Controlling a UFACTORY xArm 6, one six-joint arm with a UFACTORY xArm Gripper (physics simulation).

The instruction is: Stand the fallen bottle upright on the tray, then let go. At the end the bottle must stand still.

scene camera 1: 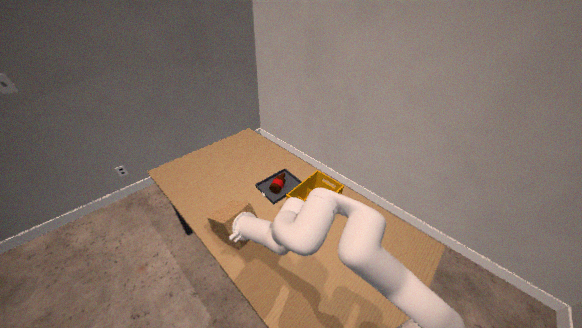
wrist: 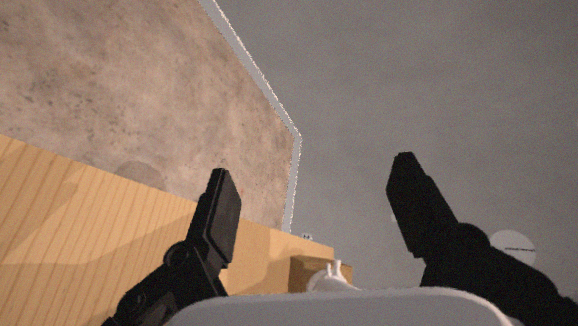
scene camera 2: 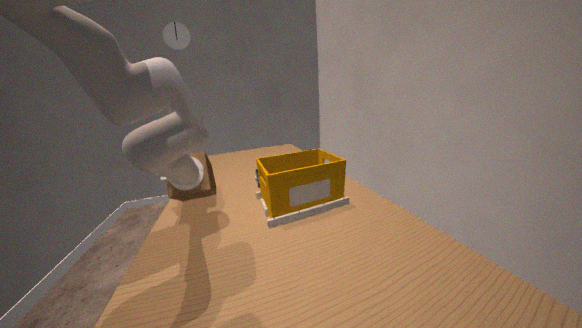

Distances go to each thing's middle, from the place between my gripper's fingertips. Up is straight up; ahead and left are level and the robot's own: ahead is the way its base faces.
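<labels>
Yellow crate (scene camera 2: 291, 182): from my hand, 18 cm below, 46 cm to the left, 57 cm ahead. White strip (scene camera 2: 287, 218): my hand well above it, well to the right of it, well short of it.
</labels>
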